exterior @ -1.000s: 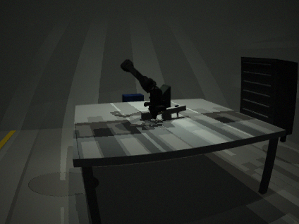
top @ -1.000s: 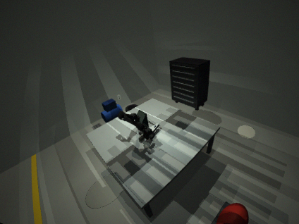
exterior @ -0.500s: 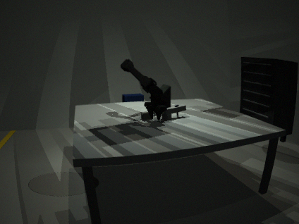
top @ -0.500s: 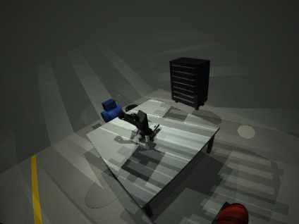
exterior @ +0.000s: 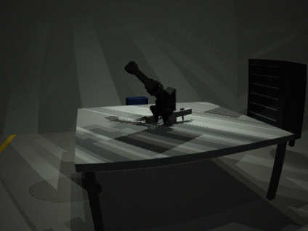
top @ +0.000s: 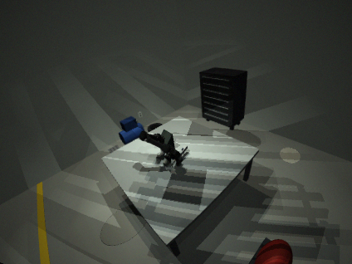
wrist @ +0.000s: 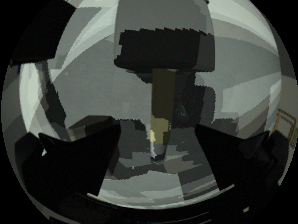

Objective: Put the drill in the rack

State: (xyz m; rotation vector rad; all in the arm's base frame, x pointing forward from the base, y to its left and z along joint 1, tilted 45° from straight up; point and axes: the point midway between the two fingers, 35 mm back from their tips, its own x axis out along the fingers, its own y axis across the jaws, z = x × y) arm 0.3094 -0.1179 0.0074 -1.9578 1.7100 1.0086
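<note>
My gripper tip is now 40 mm to the right of the drill, 40 mm below it and 10 mm past it. Also, from my gripper tip: small dark block: 70 mm behind, 40 mm to the right, 10 mm above.
</note>
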